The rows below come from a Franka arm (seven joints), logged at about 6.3 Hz.
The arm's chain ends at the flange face. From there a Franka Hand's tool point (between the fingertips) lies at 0.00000 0.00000 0.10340 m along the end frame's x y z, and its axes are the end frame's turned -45 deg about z.
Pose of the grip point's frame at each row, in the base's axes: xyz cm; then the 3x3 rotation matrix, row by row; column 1 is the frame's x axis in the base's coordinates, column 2 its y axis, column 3 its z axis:
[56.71 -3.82 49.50], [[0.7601 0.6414 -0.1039], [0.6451 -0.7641 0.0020], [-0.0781 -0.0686 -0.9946]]
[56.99 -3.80 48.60], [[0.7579 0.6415 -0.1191], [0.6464 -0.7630 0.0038], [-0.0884 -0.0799 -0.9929]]
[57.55 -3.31 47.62], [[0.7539 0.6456 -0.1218], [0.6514 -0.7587 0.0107], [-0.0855 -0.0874 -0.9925]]
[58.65 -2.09 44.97], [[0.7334 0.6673 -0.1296], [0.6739 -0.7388 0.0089], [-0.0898 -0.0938 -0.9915]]
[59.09 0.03 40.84], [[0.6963 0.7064 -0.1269], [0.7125 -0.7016 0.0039], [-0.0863 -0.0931 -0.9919]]
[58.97 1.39 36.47], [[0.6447 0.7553 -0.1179], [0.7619 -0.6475 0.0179], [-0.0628 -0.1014 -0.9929]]
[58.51 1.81 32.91], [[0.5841 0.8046 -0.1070], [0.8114 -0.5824 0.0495], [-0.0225 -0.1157 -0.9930]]
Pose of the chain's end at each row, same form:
[57.78 -3.84 59.78], [[0.9910 -0.0839 -0.1039], [-0.0841 -0.9965 0.0020], [-0.1037 0.0067 -0.9946]]
[58.22 -3.84 58.87], [[0.9895 -0.0823 -0.1191], [-0.0824 -0.9966 0.0038], [-0.1190 0.0060 -0.9929]]
[58.81 -3.42 57.88], [[0.9896 -0.0766 -0.1218], [-0.0759 -0.9971 0.0107], [-0.1223 -0.0013 -0.9925]]
[59.99 -2.18 55.22], [[0.9904 -0.0467 -0.1296], [-0.0459 -0.9989 0.0089], [-0.1298 -0.0028 -0.9915]]
[60.40 -0.01 51.10], [[0.9919 0.0071 -0.1269], [0.0077 -0.9999 0.0039], [-0.1269 -0.0048 -0.9919]]
[60.19 1.20 46.74], [[0.9899 0.0782 -0.1179], [0.0809 -0.9966 0.0179], [-0.1161 -0.0273 -0.9929]]
[59.62 1.30 43.18], [[0.9820 0.1559 -0.1070], [0.1619 -0.9856 0.0495], [-0.0977 -0.0659 -0.9930]]

